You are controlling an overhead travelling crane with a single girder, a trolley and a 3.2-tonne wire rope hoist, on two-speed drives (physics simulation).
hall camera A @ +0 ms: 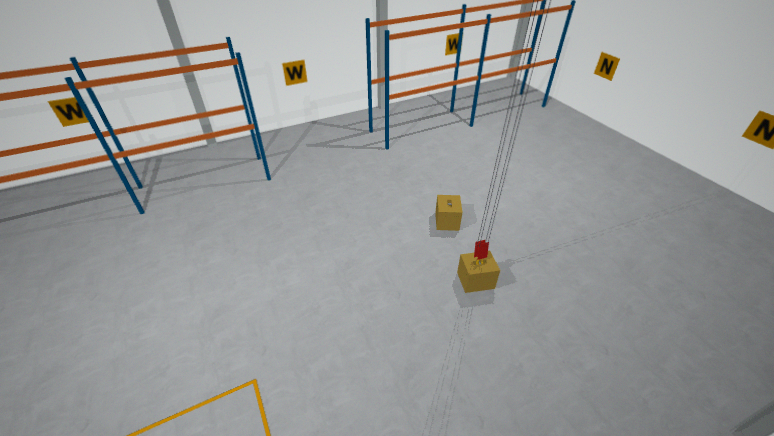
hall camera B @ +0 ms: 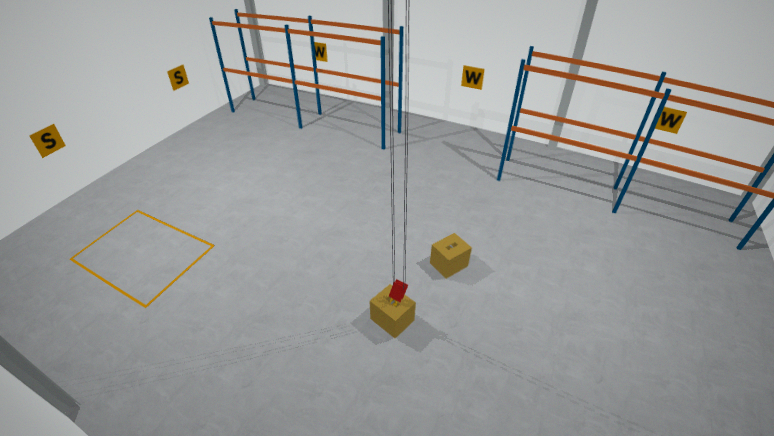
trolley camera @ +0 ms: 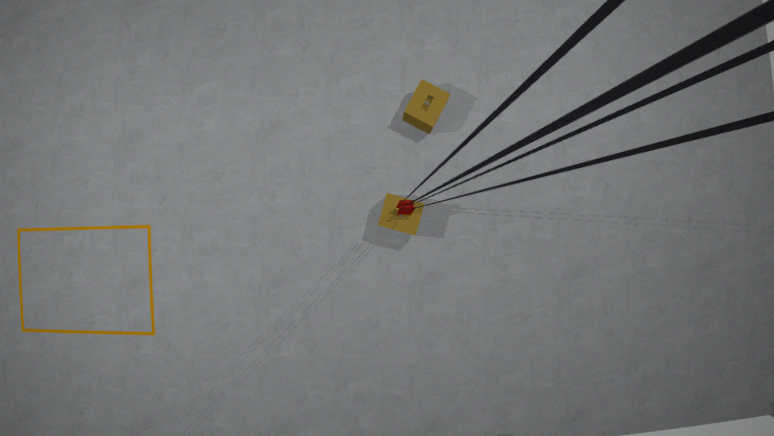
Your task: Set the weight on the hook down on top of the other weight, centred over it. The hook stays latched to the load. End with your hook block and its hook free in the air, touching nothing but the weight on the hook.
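My hook block (hall camera A: pixel 481 249) (hall camera B: pixel 398 290) (trolley camera: pixel 405 206) is red and hangs on its ropes right above a yellow block-shaped weight (hall camera A: pixel 478 281) (hall camera B: pixel 392 319) (trolley camera: pixel 408 226). The block looks tilted in hall camera B. The hook is latched to this weight, which looks level and low over the floor; whether a gap is under it I cannot tell. The other weight (hall camera A: pixel 448 219) (hall camera B: pixel 450 262) (trolley camera: pixel 439 102), also yellow, stands on the floor, apart from the hooked one: behind and left in hall camera A, behind and right in hall camera B, above in the trolley camera. The two are turned differently.
Blue and orange racks stand along the W wall, one rack (hall camera A: pixel 162 73) (hall camera B: pixel 382 92) and another rack (hall camera A: pixel 387 89) (hall camera B: pixel 595 82), well away from both weights. A yellow marked rectangle (hall camera A: pixel 190 407) (hall camera B: pixel 176 228) (trolley camera: pixel 85 228) lies on the floor.
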